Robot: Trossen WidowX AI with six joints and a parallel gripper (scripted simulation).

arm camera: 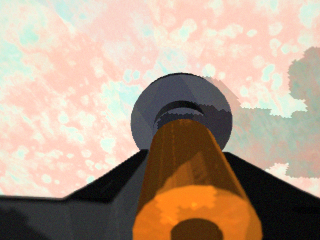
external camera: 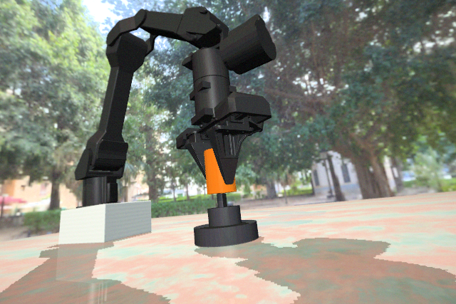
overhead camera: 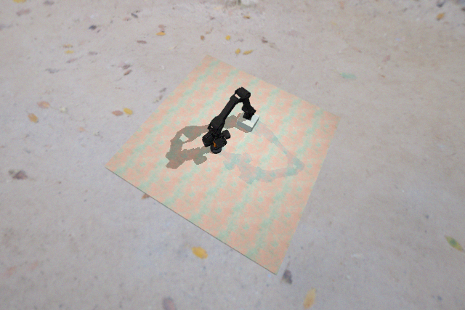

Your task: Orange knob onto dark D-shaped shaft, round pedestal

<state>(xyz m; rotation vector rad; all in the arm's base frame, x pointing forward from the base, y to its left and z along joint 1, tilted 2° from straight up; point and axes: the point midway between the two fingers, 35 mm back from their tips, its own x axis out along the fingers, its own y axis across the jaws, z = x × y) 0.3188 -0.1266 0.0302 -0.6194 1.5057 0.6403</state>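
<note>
Right now the orange knob is 20 mm above my gripper tip. The rest, counted from my gripper tip: round pedestal: 40 mm below.
</note>
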